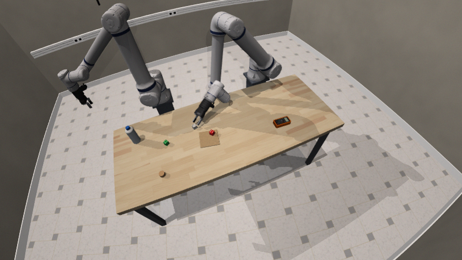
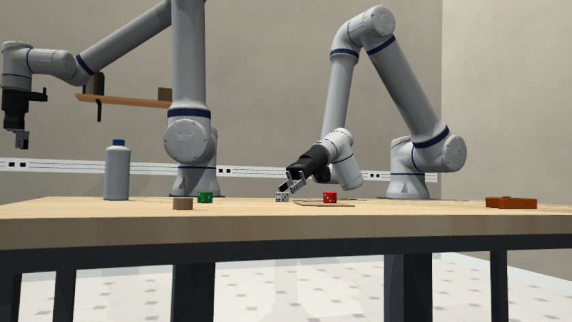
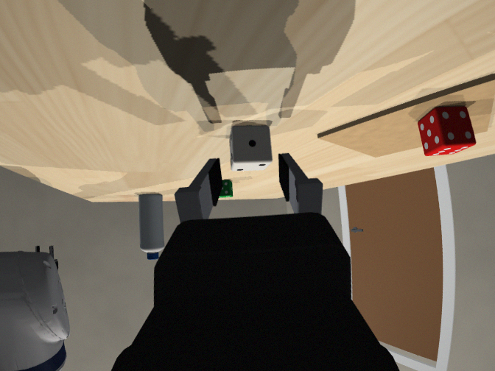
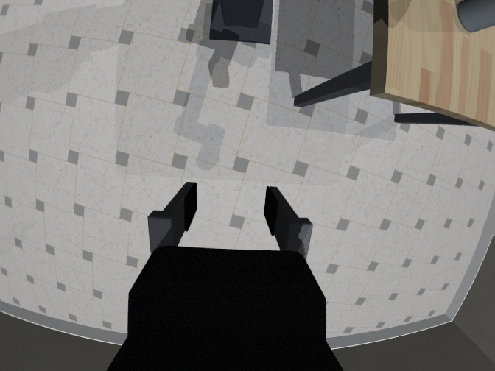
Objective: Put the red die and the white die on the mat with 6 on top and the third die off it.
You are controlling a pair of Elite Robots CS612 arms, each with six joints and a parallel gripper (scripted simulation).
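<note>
Right now my left hand is 20 mm short of the white die, 30 mm to the left of it and 30 mm above it. The rest, counted from my left hand: red die: 120 mm ahead, 90 mm to the left, 20 mm below; then brown mat: 150 mm ahead, 60 mm to the left, 40 mm below; then green die: 100 mm ahead, 260 mm to the right, 30 mm below.
</note>
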